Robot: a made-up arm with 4 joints. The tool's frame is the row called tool. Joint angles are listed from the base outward. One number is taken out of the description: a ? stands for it. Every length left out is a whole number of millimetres.
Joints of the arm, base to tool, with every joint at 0 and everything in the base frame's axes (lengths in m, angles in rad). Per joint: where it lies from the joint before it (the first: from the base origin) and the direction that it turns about. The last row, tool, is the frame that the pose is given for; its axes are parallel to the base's.
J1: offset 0.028 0 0.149 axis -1 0 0
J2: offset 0 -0.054 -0.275 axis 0 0 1
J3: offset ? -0.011 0 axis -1 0 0
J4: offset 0 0.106 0.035 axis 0 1 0
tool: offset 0.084 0 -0.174
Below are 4 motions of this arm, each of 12 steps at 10 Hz.
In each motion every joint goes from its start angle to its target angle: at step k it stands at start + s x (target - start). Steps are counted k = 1, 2, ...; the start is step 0. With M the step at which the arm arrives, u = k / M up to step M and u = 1 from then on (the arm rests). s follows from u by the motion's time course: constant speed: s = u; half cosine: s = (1 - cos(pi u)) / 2; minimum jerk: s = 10 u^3 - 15 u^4 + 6 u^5.
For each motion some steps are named. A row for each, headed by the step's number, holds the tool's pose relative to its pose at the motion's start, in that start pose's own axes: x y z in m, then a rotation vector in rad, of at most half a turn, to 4 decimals.
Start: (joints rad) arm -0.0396 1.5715 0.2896 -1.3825
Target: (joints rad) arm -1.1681 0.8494 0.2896 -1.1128
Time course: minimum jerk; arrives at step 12
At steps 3, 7, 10, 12:
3: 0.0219 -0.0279 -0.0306 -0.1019 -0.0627 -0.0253
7: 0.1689 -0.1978 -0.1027 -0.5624 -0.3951 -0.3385
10: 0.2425 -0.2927 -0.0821 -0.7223 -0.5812 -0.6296
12: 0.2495 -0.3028 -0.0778 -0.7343 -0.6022 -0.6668

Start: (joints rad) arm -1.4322 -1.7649 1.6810 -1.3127
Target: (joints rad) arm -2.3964 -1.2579 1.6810 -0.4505
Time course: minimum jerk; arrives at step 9
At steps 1, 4, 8, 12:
1: -0.0018 0.0036 0.0039 0.0093 0.0029 0.0047
4: -0.0725 0.0929 0.1504 0.3094 0.0989 0.1808
8: -0.2104 0.0938 0.4016 0.7262 0.2292 0.5231
12: -0.2131 0.0921 0.4062 0.7337 0.2314 0.5306

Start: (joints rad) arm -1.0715 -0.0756 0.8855 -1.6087
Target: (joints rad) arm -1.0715 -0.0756 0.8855 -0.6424
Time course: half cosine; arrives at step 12
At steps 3, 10, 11, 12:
3: -0.0254 0.0000 -0.0101 0.0000 0.1415 0.0000
10: -0.1684 0.0000 0.0002 0.0000 0.9016 0.0000
11: -0.1766 0.0000 0.0044 0.0000 0.9498 0.0000
12: -0.1794 0.0000 0.0060 0.0000 0.9663 0.0000

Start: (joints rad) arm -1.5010 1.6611 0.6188 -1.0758
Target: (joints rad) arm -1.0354 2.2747 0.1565 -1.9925
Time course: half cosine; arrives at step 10
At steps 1, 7, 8, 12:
1: 0.0031 0.0047 0.0072 0.0224 -0.0218 -0.0023
7: 0.0886 0.0278 0.2642 0.6574 -0.5743 -0.4025
8: 0.0984 0.0103 0.2950 0.7228 -0.6267 -0.5082
12: 0.1059 -0.0080 0.3184 0.7708 -0.6652 -0.6074

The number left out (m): 0.086
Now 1 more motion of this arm.
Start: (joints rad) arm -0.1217 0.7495 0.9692 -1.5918
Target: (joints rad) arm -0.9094 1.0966 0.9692 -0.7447
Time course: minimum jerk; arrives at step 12
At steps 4, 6, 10, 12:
4: 0.0361 -0.0037 -0.0366 -0.0472 0.0514 -0.1203
6: 0.0889 -0.0177 -0.0805 -0.0913 0.1135 -0.2859
10: 0.1758 -0.0608 -0.1324 -0.1184 0.1904 -0.5426
12: 0.1823 -0.0651 -0.1354 -0.1186 0.1952 -0.5616

